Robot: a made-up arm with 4 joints. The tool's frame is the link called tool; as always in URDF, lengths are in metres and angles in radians.
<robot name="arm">
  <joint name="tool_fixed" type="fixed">
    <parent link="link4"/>
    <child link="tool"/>
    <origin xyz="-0.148 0.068 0.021" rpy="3.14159 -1.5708 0"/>
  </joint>
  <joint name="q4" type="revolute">
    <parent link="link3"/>
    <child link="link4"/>
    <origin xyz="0.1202 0.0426 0.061" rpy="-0.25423 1.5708 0"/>
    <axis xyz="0 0 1"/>
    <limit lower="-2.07" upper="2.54"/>
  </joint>
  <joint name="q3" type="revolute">
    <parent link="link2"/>
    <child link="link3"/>
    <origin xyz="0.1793 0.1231 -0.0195" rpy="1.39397 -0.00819 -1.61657"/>
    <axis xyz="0 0 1"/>
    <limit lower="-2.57" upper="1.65"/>
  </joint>
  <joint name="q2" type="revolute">
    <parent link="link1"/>
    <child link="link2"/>
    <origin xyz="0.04 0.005 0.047" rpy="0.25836 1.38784 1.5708"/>
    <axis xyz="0 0 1"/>
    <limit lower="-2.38" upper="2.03"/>
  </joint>
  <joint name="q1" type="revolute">
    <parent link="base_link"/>
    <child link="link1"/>
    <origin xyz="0.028 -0.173 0.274" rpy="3.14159 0 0"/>
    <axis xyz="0 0 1"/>
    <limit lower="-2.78" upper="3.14"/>
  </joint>
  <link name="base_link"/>
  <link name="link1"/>
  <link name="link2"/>
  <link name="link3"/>
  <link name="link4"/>
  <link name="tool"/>
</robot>
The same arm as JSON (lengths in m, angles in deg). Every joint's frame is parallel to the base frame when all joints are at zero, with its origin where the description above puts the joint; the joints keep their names.
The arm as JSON. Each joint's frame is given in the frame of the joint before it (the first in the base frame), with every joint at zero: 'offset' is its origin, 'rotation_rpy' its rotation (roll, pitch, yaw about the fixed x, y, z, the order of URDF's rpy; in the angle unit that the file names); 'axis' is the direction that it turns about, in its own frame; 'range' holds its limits. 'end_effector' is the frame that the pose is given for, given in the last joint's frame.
{"length_unit": "m", "angle_unit": "deg", "chain": [
  {"id": "q1", "offset": [0.028, -0.173, 0.274], "rotation_rpy": [0.0, 0.0, 0.0], "axis": "-z", "range": [-159.28, 179.91]},
  {"id": "q2", "offset": [0.04, -0.005, -0.047], "rotation_rpy": [0.0, 0.0, 0.0], "axis": [0.255493, -0.950675, -0.175895], "range": [-136.36, 116.31]},
  {"id": "q3", "offset": [-0.124, -0.045, 0.174], "rotation_rpy": [0.0, 0.0, 0.0], "axis": "-z", "range": [-147.25, 94.54]},
  {"id": "q4", "offset": [0.1271, -0.011, -0.061], "rotation_rpy": [0.0, 0.0, 0.0], "axis": "+x", "range": [-118.6, 145.53]}
], "end_effector": {"offset": [0.021, -0.068, -0.148], "rotation_rpy": [0.0, 0.0, 0.0]}}

